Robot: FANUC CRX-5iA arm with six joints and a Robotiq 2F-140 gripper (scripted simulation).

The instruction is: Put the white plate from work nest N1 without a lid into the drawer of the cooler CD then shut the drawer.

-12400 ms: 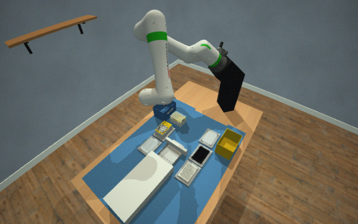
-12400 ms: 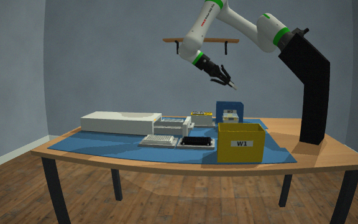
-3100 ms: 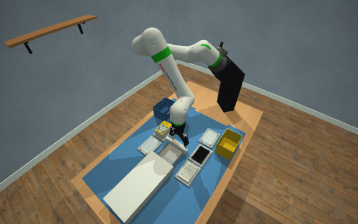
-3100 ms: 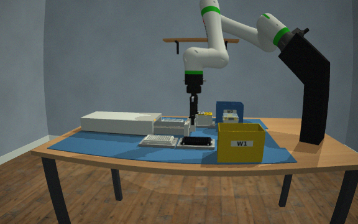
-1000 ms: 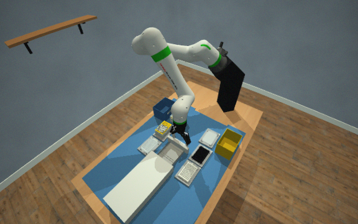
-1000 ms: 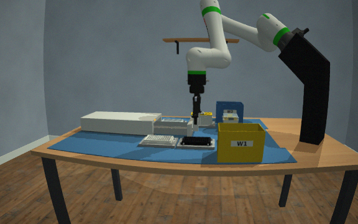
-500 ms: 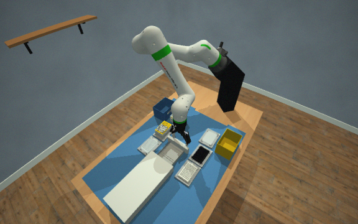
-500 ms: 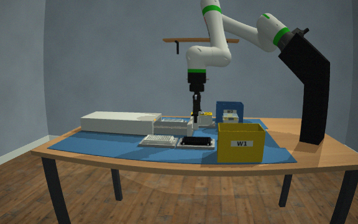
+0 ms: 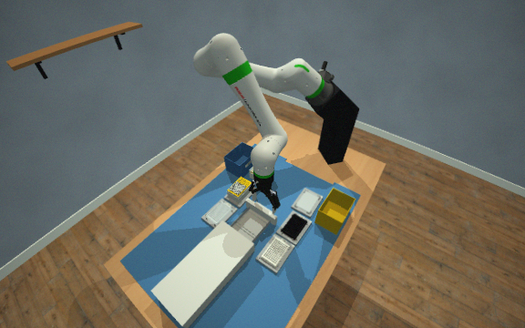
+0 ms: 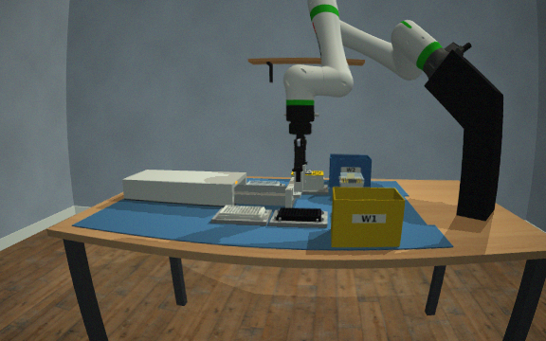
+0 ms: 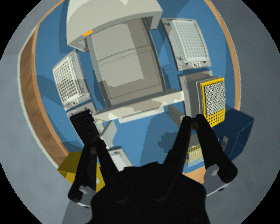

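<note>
Now: hand 190 mm short of the grey nest N1, 150 mm to the right of it and 70 mm above it. Round my hand: yellow-topped tip box (60 mm behind, 180 mm to the right, 20 mm below); yellow bin W1 (120 mm behind, 350 mm to the left, 30 mm below); drawer (130 mm ahead, 30 mm to the right, 50 mm below).
</note>
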